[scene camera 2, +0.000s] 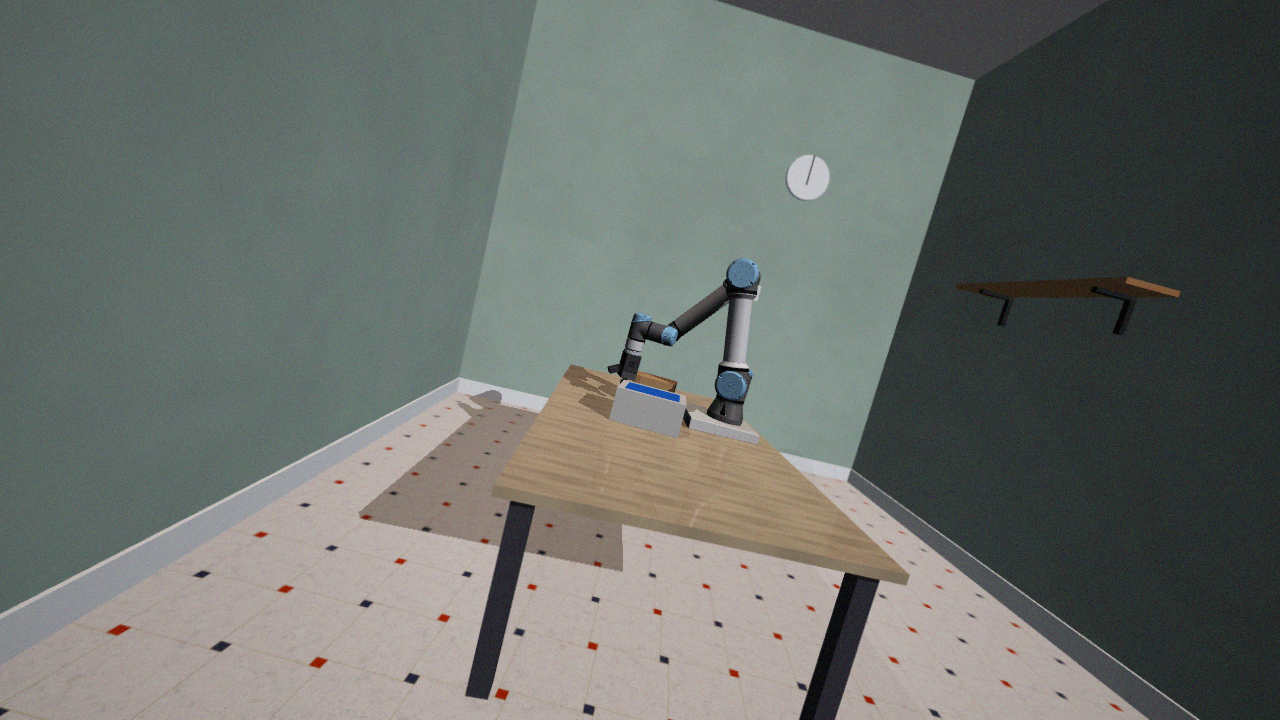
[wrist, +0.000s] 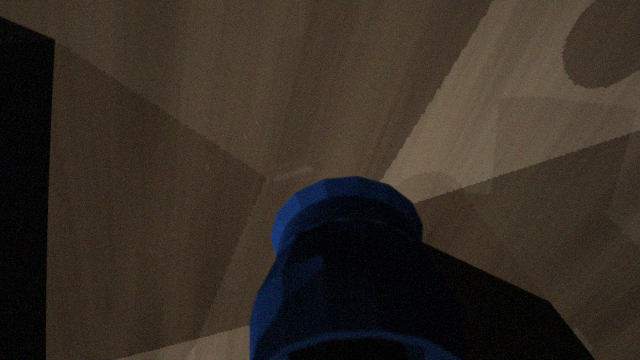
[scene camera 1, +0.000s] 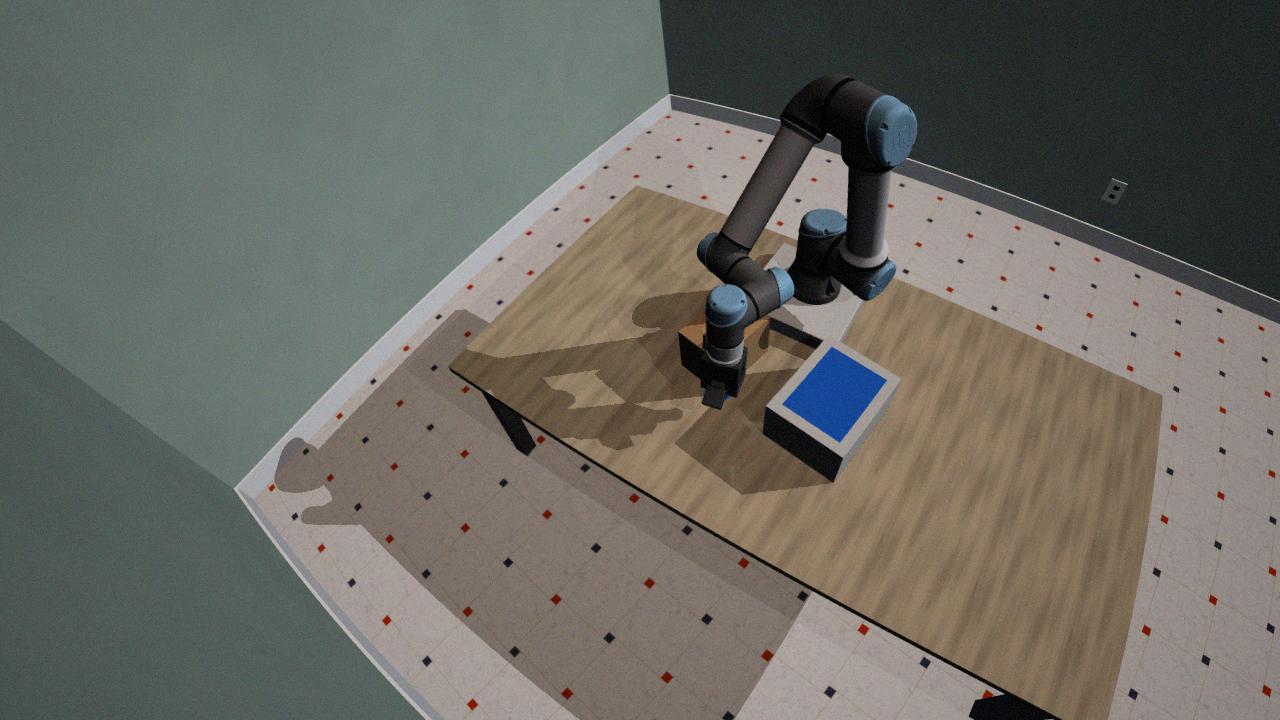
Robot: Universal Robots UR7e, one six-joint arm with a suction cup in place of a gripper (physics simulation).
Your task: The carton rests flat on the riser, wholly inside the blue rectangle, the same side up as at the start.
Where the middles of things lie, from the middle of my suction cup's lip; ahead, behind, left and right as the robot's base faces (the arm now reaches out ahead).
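My suction cup is 10 mm above the brown carton (scene camera 1: 691, 336), and it's 150 mm past the carton and 40 mm to the left of it. Then there's the grey riser (scene camera 2: 638, 405), which is 20 mm below my suction cup, 250 mm to the left of it and 50 mm behind it. Going by their middles, the brown carton is the nearest to my suction cup of the things named here.
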